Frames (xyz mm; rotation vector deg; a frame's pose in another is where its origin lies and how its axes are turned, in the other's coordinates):
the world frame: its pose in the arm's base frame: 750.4 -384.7 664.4 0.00 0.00 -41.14
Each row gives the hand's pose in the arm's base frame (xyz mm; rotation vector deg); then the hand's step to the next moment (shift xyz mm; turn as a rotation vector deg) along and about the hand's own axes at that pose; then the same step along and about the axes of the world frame.
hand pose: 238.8 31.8 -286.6 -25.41 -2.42 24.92
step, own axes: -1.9 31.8 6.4 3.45 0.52 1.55
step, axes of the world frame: -29.7 10.8 -7.6 0.41 3.66 0.99
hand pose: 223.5 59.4 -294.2 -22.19 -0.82 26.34
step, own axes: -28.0 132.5 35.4 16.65 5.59 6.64
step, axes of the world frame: -136.8 26.4 -13.8 -0.43 18.55 2.89
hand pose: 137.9 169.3 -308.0 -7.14 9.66 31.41
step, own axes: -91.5 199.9 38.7 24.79 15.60 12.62
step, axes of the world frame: -218.6 -19.5 40.9 -7.62 30.29 6.45
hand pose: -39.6 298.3 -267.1 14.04 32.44 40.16
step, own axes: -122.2 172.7 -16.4 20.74 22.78 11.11
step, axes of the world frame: -165.5 -81.8 104.6 -14.84 27.54 9.70
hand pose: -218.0 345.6 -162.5 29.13 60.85 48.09
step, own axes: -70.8 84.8 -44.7 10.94 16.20 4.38
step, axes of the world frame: -60.5 -62.5 81.4 -11.56 14.53 7.52
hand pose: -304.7 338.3 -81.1 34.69 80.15 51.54
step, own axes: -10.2 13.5 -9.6 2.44 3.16 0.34
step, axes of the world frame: -6.9 -9.1 15.7 -2.77 2.62 1.24
